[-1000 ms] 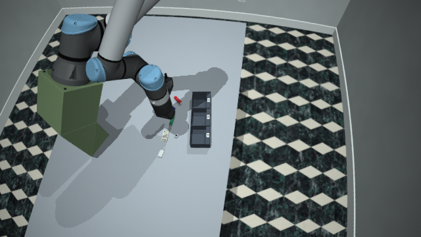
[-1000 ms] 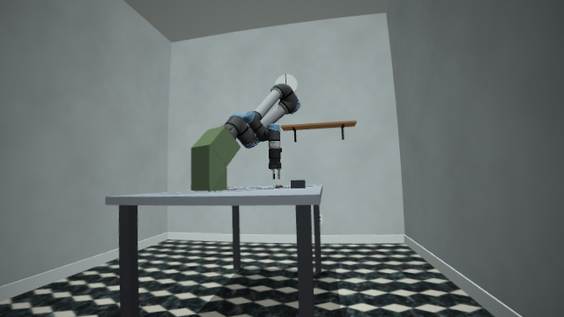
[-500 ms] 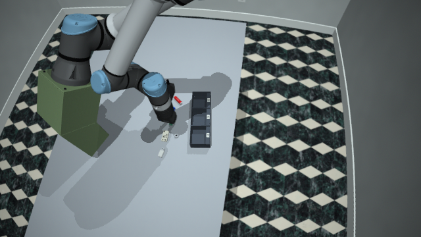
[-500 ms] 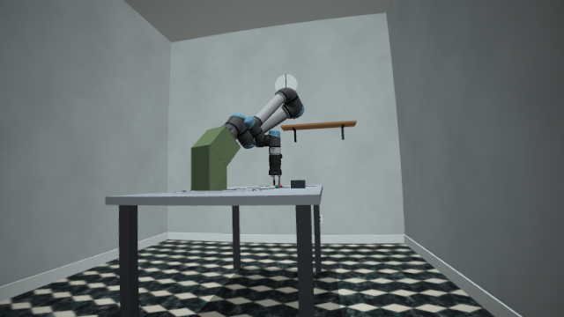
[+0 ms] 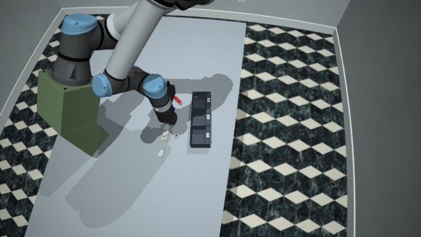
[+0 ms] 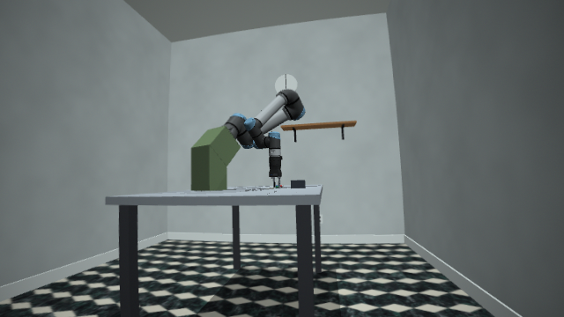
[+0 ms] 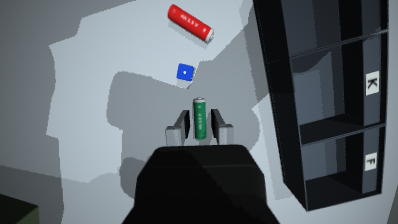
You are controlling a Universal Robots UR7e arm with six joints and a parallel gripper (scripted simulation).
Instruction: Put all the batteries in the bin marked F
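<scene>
My hand is 2 cm above the green battery. From my hand the other things lie so: white domino 8 cm to the right, 2 cm below; blue die 5 cm to the left, 2 cm below, 2 cm behind; ring-shaped part 6 cm to the right, 5 cm ahead, 2 cm below.
</scene>
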